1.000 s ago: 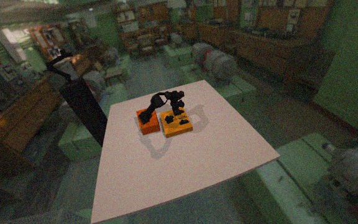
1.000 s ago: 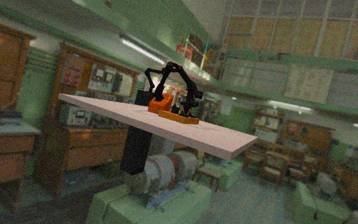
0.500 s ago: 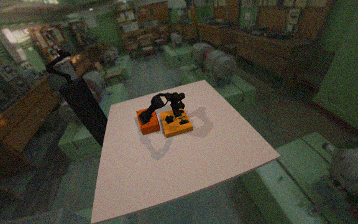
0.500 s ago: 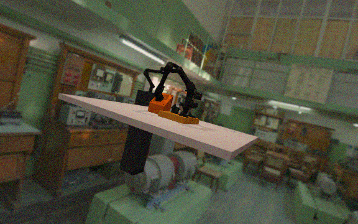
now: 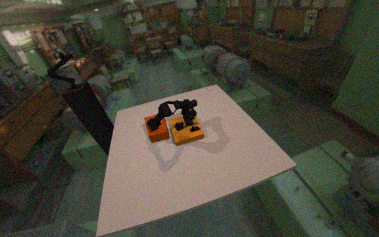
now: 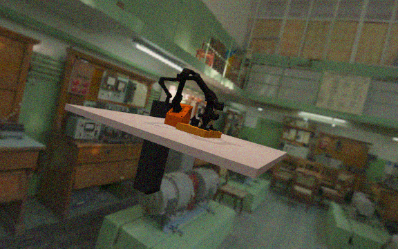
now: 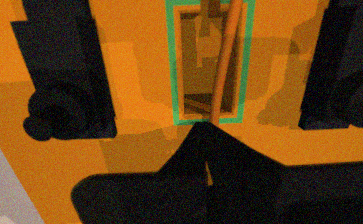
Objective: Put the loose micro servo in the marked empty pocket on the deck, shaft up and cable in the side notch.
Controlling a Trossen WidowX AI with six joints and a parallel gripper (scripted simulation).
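The orange deck lies 70 mm behind my gripper tip and 30 mm below it.
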